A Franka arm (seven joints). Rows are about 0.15 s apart.
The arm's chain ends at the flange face. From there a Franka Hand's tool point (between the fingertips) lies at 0.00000 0.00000 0.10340 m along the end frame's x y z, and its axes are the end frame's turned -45 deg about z.
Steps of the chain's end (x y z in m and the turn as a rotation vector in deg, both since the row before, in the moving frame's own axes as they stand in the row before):
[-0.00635 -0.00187 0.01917 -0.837 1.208 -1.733]
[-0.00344 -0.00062 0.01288 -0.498 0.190 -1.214]
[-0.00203 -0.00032 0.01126 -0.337 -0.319 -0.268]
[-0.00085 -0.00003 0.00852 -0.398 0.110 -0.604]
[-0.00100 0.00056 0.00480 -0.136 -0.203 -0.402]
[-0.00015 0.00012 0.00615 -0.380 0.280 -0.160]
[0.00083 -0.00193 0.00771 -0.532 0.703 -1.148]
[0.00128 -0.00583 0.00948 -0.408 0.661 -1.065]
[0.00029 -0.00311 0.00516 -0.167 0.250 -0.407]
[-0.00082 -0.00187 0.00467 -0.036 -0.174 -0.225]
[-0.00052 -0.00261 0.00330 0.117 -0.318 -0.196]
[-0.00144 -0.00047 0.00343 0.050 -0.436 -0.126]
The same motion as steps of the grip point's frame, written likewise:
[-0.00266 -0.00321 0.01914 -1.446 0.262 -1.733]
[-0.00238 -0.00199 0.01288 -0.486 -0.218 -1.214]
[-0.00205 -0.00164 0.01126 -0.013 -0.464 -0.268]
[-0.00094 0.00003 0.00852 -0.359 -0.204 -0.604]
[-0.00154 -0.00040 0.00480 0.047 -0.240 -0.402]
[-0.00032 0.00082 0.00615 -0.467 -0.071 -0.160]
[0.00219 0.00080 0.00770 -0.873 0.121 -1.148]
[0.00536 -0.00186 0.00947 -0.756 0.179 -1.065]
[0.00251 -0.00146 0.00516 -0.295 0.059 -0.407]
[0.00047 -0.00208 0.00467 0.098 -0.148 -0.225]
[0.00122 -0.00277 0.00330 0.308 -0.142 -0.196]
[-0.00118 -0.00197 0.00343 0.344 -0.273 -0.126]

